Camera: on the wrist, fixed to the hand. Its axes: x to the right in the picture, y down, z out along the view.
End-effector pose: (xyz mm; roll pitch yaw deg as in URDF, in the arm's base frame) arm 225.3 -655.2 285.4 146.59 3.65 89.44
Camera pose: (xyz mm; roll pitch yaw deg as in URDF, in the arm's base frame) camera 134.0 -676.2 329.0 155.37 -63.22 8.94
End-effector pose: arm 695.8 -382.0 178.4 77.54 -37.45 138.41
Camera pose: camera 630.9 -420.5 107.9 -62.53 -36.46 -98.99
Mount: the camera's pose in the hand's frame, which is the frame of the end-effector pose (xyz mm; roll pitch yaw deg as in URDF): -24.6 -52.8 -85.3 -15.09 30.20 88.85
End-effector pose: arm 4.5 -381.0 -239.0 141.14 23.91 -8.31
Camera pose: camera 9.3 -286.1 -198.6 113.36 -57.85 -50.48
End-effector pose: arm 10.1 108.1 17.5 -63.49 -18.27 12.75
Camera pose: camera 6.6 4.9 18.5 -115.02 70.40 1.68
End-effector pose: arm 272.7 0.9 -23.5 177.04 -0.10 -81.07
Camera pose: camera 325.3 34.2 58.9 164.96 -33.16 -169.95
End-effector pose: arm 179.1 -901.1 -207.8 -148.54 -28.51 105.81
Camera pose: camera 197.5 -968.1 -131.4 -165.98 0.63 17.28
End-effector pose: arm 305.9 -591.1 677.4 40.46 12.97 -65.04
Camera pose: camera 300.2 -542.8 586.3 -1.17 -9.76 21.65
